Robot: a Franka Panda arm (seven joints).
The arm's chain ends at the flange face. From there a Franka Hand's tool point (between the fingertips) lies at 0.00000 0.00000 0.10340 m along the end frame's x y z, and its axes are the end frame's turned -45 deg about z.
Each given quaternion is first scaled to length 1.
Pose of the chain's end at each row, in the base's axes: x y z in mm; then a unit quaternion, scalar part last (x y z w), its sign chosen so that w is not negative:
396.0, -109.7, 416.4, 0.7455, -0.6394, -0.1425, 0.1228
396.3, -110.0, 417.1, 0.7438, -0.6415, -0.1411, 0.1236
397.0, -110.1, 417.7, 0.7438, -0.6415, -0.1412, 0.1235
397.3, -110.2, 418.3, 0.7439, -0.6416, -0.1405, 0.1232
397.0, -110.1, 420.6, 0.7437, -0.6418, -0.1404, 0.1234
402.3, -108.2, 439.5, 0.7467, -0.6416, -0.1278, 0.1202
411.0, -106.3, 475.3, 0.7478, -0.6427, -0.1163, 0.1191
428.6, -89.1, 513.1, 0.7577, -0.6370, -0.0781, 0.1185
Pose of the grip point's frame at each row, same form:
357.8, -109.8, 320.3, 0.9334, -0.3054, -0.1786, 0.0589
358.2, -110.3, 321.0, 0.9327, -0.3080, -0.1777, 0.0602
358.9, -110.4, 321.6, 0.9327, -0.3080, -0.1777, 0.0601
359.3, -110.5, 322.1, 0.9328, -0.3081, -0.1770, 0.0601
359.0, -110.4, 324.4, 0.9327, -0.3084, -0.1769, 0.0603
366.6, -109.8, 342.5, 0.9354, -0.3070, -0.1641, 0.0621
377.2, -109.3, 377.6, 0.9368, -0.3076, -0.1530, 0.0655
400.8, -97.4, 413.9, 0.9438, -0.2985, -0.1175, 0.0796

